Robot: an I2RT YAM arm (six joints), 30 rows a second.
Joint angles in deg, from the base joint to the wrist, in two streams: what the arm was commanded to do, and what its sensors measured. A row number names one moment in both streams.
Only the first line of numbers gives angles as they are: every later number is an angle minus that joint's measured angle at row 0.
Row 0, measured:
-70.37 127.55 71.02 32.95 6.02 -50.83
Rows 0 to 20, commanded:
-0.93 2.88 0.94 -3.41 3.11 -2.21
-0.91 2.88 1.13 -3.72 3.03 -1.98
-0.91 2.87 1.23 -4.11 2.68 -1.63
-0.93 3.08 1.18 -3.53 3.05 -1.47
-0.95 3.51 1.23 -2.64 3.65 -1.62
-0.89 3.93 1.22 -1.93 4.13 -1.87
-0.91 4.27 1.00 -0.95 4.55 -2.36
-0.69 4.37 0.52 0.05 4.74 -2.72
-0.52 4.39 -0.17 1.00 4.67 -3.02
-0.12 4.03 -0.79 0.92 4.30 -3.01
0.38 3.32 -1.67 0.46 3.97 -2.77
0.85 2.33 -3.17 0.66 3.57 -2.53
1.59 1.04 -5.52 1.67 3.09 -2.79
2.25 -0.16 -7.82 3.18 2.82 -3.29
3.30 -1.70 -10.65 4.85 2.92 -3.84
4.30 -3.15 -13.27 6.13 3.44 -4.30
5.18 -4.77 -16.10 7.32 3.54 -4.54
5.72 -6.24 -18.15 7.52 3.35 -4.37
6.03 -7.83 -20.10 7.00 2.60 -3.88
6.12 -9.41 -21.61 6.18 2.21 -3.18
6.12 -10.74 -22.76 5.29 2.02 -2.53
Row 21, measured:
5.20 -7.92 -18.60 9.27 3.74 -3.63
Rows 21 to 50, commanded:
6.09 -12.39 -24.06 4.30 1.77 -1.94
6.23 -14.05 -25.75 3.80 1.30 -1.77
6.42 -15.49 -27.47 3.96 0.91 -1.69
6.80 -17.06 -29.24 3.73 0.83 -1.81
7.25 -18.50 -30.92 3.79 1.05 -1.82
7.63 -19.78 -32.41 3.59 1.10 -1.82
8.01 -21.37 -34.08 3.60 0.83 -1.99
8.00 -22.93 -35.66 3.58 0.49 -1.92
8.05 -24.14 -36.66 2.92 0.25 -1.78
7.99 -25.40 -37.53 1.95 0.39 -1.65
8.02 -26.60 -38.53 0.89 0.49 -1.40
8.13 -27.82 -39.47 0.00 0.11 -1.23
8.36 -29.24 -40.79 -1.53 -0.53 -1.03
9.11 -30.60 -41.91 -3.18 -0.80 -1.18
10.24 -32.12 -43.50 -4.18 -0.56 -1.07
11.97 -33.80 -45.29 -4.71 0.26 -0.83
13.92 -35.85 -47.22 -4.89 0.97 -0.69
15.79 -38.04 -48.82 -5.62 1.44 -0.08
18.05 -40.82 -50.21 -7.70 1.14 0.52
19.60 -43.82 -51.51 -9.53 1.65 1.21
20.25 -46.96 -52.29 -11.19 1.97 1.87
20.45 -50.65 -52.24 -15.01 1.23 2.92
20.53 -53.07 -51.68 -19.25 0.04 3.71
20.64 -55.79 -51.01 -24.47 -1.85 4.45
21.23 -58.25 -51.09 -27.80 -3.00 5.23
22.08 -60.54 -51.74 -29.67 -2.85 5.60
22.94 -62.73 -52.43 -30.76 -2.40 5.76
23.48 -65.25 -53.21 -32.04 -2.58 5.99
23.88 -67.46 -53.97 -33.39 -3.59 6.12
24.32 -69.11 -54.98 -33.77 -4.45 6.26
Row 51, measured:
22.93 -65.29 -53.09 -26.75 -1.16 3.65
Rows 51 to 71, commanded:
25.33 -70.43 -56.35 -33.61 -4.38 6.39
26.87 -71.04 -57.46 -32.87 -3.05 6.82
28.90 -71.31 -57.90 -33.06 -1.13 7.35
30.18 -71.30 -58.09 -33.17 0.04 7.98
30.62 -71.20 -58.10 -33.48 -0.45 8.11
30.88 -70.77 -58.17 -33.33 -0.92 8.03
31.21 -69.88 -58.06 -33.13 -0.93 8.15
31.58 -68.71 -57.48 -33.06 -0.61 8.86
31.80 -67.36 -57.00 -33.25 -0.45 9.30
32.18 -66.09 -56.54 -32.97 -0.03 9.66
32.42 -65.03 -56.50 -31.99 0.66 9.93
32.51 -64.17 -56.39 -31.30 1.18 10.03
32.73 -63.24 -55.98 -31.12 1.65 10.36
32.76 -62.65 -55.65 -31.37 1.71 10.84
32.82 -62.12 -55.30 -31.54 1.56 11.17
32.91 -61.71 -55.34 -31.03 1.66 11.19
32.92 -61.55 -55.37 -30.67 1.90 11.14
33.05 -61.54 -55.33 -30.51 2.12 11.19
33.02 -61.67 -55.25 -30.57 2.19 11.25
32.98 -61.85 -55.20 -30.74 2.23 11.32
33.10 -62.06 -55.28 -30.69 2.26 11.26
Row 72, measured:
32.57 -62.45 -55.71 -29.75 1.75 9.75
